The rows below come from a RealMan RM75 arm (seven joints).
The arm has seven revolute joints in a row. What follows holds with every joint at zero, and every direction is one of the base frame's.
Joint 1 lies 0.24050 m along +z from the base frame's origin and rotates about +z.
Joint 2 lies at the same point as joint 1 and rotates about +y.
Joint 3 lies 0.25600 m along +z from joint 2 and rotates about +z.
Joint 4 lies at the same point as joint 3 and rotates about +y.
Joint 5 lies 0.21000 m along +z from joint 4 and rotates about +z.
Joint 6 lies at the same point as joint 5 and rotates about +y.
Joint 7 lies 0.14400 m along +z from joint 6 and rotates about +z.
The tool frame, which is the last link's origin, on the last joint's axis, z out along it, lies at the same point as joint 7; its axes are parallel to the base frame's.
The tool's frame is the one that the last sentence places.
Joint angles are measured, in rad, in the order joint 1, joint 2, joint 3, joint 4, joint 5, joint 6, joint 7. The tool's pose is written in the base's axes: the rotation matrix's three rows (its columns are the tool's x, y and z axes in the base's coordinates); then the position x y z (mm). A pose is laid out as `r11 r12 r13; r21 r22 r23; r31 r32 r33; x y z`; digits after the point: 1 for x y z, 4 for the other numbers.
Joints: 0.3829 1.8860 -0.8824 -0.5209 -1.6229 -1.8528 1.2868
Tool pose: 0.6898 -0.3863 -0.6123; -0.2868 -0.9224 0.2589; -0.6648 -0.0030 -0.7470; 287.2 275.5 60.2
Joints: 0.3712 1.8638 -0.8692 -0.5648 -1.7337 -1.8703 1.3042
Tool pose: 0.7556 -0.3806 -0.5331; -0.3185 -0.9247 0.2088; -0.5724 0.0120 -0.8199; 298.3 268.2 66.7
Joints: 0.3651 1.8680 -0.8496 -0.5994 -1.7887 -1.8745 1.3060
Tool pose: 0.7828 -0.3731 -0.4980; -0.3178 -0.9278 0.1956; -0.5350 0.0051 -0.8448; 301.4 266.1 67.9
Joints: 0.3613 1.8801 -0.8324 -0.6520 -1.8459 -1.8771 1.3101
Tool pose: 0.8147 -0.3556 -0.4580; -0.3069 -0.9346 0.1798; -0.4920 -0.0059 -0.8706; 302.0 265.7 68.1
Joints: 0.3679 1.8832 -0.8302 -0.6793 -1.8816 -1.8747 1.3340
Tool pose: 0.8305 -0.3579 -0.4268; -0.3181 -0.9338 0.1641; -0.4573 -0.0005 -0.8893; 301.4 267.9 68.3
